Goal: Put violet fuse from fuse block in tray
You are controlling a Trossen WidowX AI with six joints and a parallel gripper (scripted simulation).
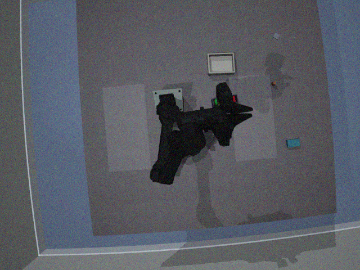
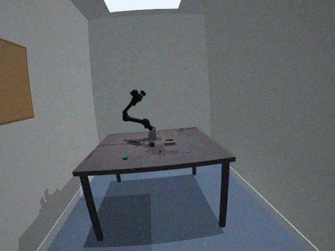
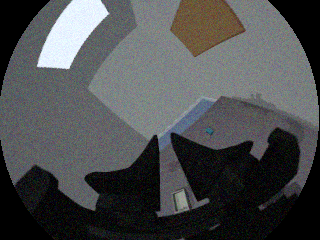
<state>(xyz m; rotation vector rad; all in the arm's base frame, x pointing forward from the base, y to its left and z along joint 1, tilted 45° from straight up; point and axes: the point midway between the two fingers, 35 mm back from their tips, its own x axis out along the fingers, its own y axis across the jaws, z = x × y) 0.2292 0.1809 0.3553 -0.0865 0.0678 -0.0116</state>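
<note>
My gripper tip is 470 mm above the violet fuse, 100 mm to the right of it and 30 mm short of it. From my gripper tip the other things lie so: orange piece 490 mm below, 290 mm ahead, 160 mm to the left; then white tray 490 mm below, 290 mm to the left, 30 mm ahead; then teal block 490 mm below, 360 mm ahead, 150 mm to the right.
</note>
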